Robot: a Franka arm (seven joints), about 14 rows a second.
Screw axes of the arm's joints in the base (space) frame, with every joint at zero. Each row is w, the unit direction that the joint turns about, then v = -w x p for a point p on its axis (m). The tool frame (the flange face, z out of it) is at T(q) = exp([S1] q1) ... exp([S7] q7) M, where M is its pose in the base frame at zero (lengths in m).
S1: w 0 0 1 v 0 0 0
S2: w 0 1 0 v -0.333 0 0
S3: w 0 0 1 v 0 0 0
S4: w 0 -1 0 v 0.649 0 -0.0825
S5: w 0 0 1 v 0 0 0
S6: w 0 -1 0 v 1.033 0 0
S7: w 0 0 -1 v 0 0.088 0
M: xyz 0.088 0 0.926 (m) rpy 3.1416 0 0 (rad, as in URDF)
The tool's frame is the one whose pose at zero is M.
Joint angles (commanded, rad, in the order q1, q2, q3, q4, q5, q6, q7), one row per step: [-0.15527 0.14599 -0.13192 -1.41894 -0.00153 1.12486 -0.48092]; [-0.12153 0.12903 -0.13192 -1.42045 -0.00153 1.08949 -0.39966]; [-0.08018 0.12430 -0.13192 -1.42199 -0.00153 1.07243 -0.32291]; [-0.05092 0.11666 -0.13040 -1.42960 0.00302 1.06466 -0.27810]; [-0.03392 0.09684 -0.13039 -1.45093 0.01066 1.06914 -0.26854]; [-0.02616 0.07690 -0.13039 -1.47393 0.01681 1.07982 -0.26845]
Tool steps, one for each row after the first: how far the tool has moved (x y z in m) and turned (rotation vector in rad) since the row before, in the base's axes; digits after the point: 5 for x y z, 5 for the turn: [-0.00425 0.01946 0.00731 -0.02691 0.02673 -0.04018]; [0.00137 0.02217 0.00135 -0.03004 0.02009 -0.02755]; [-0.00019 0.01694 0.00065 -0.01315 0.00998 -0.00916]; [-0.00389 0.01001 0.00171 0.00522 -0.00381 0.00845]; [-0.00411 0.00481 0.00116 0.00740 -0.00874 0.00753]
